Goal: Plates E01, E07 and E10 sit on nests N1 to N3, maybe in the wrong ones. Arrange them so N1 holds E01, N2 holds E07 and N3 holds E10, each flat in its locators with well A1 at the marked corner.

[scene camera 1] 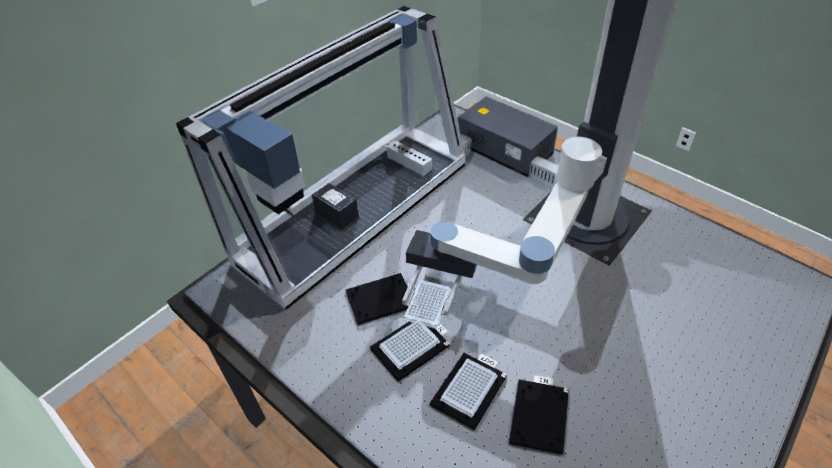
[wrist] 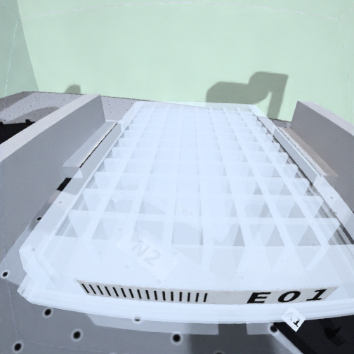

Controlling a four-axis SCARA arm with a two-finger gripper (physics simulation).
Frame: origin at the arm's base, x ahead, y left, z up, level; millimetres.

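Seen in the pictures: gripper, fingertip midpoint: [scene camera 1: 424, 308]; arm's base, link origin: [scene camera 1: 587, 218].
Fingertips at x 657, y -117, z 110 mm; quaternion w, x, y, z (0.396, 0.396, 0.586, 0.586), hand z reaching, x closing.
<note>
Pixels of each thing's top centre, then the offset from my fingertips to it. "spot": a spot on its surface instead.
- plate E01, top centre: [scene camera 1: 427, 301] 22 mm back, 9 mm right, 4 mm down
- nest N2, top centre: [scene camera 1: 409, 342] 66 mm ahead, 4 mm left, 75 mm down
- Black nest N3, top centre: [scene camera 1: 379, 294] 0 mm ahead, 161 mm right, 75 mm down
- Nest N1, top centre: [scene camera 1: 540, 412] 17 mm ahead, 361 mm left, 75 mm down
- nest, top centre: [scene camera 1: 469, 386] 67 mm ahead, 193 mm left, 75 mm down
- blue head, surface spot: [scene camera 1: 261, 148] spot: 119 mm ahead, 361 mm right, 390 mm up
- dark box, surface spot: [scene camera 1: 506, 130] spot: 730 mm back, 255 mm right, 18 mm up
My gripper [scene camera 1: 429, 299] [wrist: 197, 113] is shut on plate E01 [scene camera 1: 428, 305] [wrist: 195, 265], whose label faces the wrist camera. It holds the plate raised, behind nest N2 [scene camera 1: 421, 362]. The N2 label [wrist: 146, 252] shows through the plate. N2 bears a white plate [scene camera 1: 409, 345], its name unreadable. Black nest N3 [scene camera 1: 377, 298] at the left is empty, its right edge partly covered by the gripper. Nest N1 [scene camera 1: 538, 416] at the right is empty. An A1 tag [wrist: 294, 320] shows below the held plate.
Between N2 and N1, another nest [scene camera 1: 487, 401], its label apparently OUT, bears a white plate [scene camera 1: 469, 387], its name unreadable. A gantry frame [scene camera 1: 343, 251] with a blue head [scene camera 1: 261, 148] stands at the left. A dark box [scene camera 1: 506, 130] stands at the back, near the arm's column [scene camera 1: 619, 116].
</note>
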